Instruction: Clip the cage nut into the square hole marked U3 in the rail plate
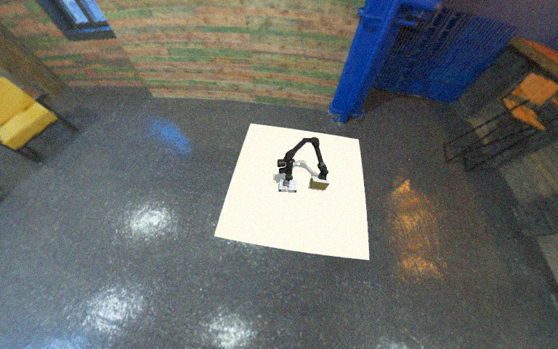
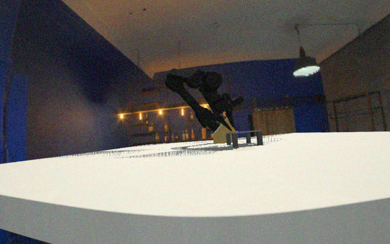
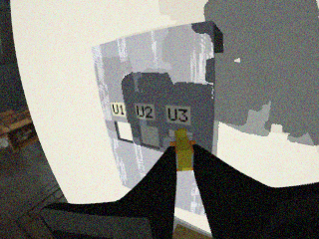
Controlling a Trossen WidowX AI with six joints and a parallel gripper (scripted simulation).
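My gripper tip is 1 cm above the yellow cage nut.
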